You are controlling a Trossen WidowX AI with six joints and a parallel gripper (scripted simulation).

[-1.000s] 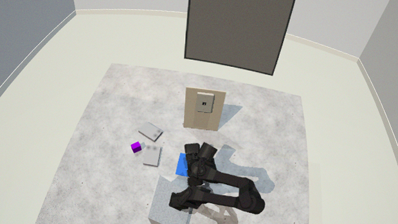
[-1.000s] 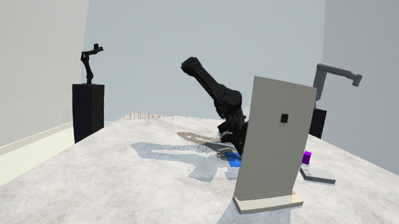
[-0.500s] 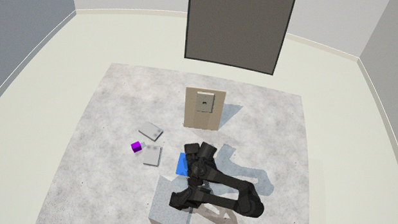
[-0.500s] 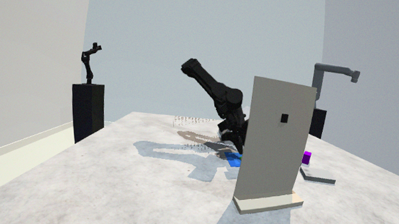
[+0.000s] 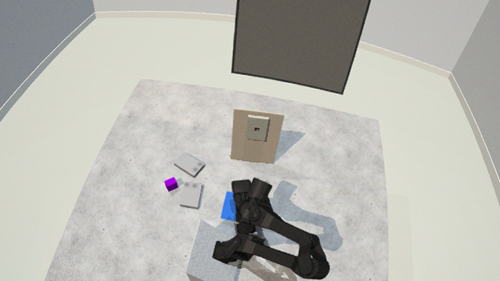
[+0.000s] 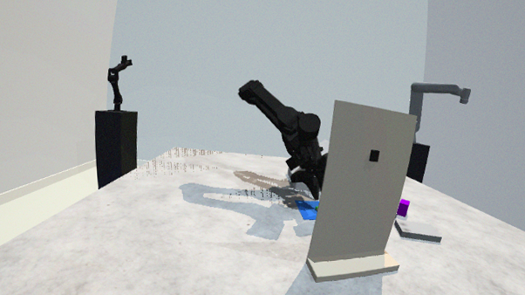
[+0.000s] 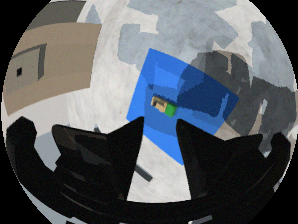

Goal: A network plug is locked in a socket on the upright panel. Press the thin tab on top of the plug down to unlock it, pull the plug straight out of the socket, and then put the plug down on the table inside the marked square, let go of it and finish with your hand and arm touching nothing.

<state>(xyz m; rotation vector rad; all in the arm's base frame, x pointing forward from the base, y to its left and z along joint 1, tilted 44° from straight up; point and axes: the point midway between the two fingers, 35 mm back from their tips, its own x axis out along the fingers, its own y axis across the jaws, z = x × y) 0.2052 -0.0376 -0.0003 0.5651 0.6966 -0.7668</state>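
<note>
Now: the network plug 20 mm below my gripper tip and 20 mm ahead of it. Also, from my gripper tip: blue marked square 30 mm below, 10 mm ahead; then panel 230 mm ahead, 90 mm above.
</note>
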